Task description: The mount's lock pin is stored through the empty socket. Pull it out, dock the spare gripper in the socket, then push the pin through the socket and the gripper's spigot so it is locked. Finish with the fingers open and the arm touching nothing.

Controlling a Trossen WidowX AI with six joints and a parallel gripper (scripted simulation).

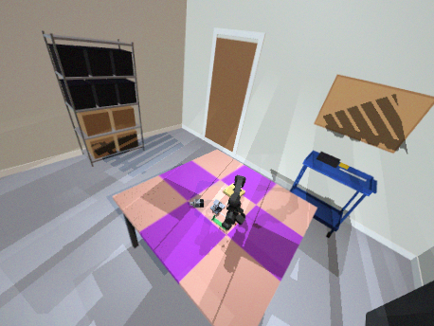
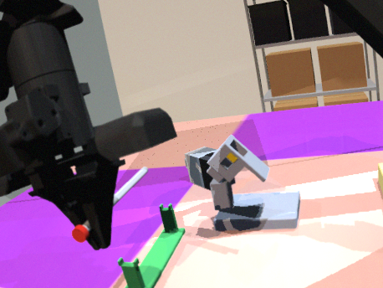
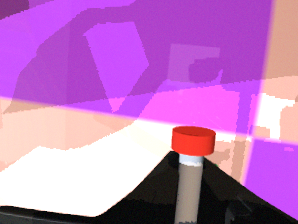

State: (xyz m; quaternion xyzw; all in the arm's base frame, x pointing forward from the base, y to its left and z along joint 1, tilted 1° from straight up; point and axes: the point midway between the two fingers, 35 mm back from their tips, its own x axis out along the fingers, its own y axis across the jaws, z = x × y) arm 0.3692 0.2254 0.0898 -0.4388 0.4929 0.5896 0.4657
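The green cradle lies 100 mm to the right of my gripper tip, 60 mm below it and 20 mm ahead of it. The rest, counted from my gripper tip: spare gripper (350 mm to the right, 60 mm below, 30 mm ahead); then mount (220 mm to the right, 70 mm behind, 30 mm below).
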